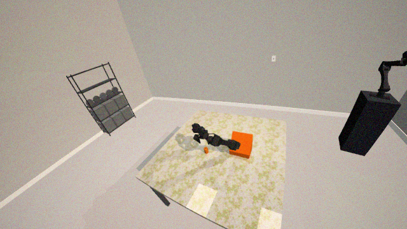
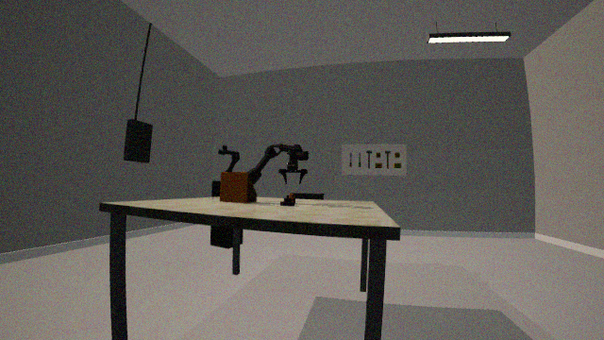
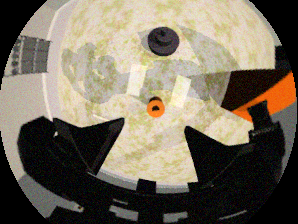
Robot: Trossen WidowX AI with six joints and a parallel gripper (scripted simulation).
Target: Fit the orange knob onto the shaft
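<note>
My gripper tip is now 100 mm above the orange knob. Round my gripper tip: dark pedestal (170 mm to the right, 100 mm below, 50 mm ahead).
</note>
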